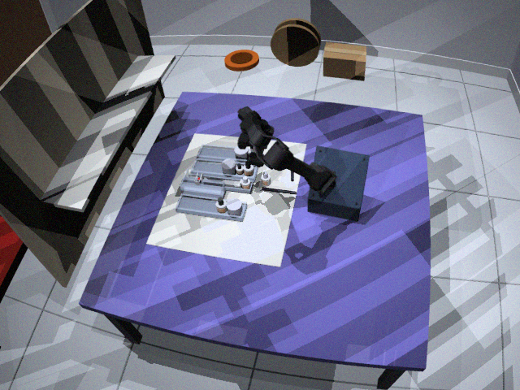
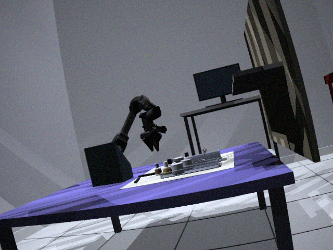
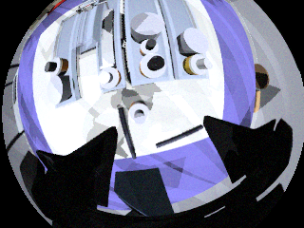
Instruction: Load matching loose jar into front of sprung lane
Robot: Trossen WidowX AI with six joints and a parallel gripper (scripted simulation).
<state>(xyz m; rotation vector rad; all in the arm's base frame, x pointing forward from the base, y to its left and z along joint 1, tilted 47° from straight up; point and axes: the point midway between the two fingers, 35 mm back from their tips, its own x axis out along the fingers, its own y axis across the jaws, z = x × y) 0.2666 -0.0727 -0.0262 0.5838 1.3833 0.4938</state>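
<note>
My gripper tip is 13 cm above the white mat, 12 cm short of it and 9 cm to the right of it. The rest, counted from my gripper tip: red mark (24 cm ahead, 11 cm to the left, 6 cm below).
</note>
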